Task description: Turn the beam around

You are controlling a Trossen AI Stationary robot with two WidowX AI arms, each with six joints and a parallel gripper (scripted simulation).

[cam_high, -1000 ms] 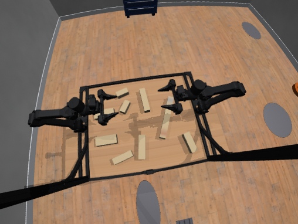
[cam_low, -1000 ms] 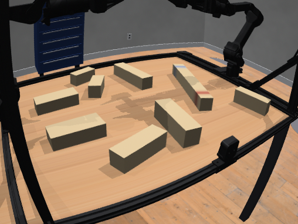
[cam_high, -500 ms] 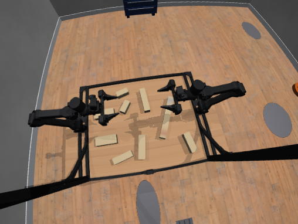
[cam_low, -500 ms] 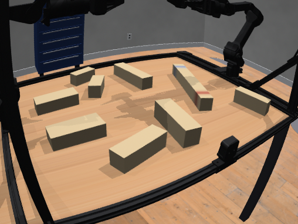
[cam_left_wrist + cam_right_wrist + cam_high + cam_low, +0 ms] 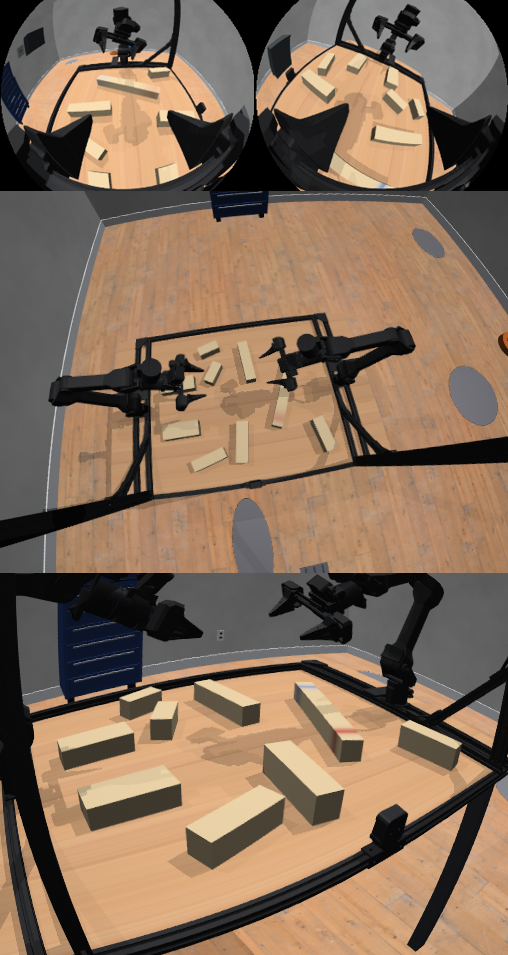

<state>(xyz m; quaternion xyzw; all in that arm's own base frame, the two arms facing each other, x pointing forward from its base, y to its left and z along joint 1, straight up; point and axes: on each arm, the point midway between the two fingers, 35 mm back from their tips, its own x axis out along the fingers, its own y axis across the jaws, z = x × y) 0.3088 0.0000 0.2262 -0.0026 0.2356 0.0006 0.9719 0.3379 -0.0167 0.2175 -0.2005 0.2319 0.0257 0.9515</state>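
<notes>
Now: the beam 210 mm below my right hand, 70 mm to the right of it and 20 mm behind it.
</notes>
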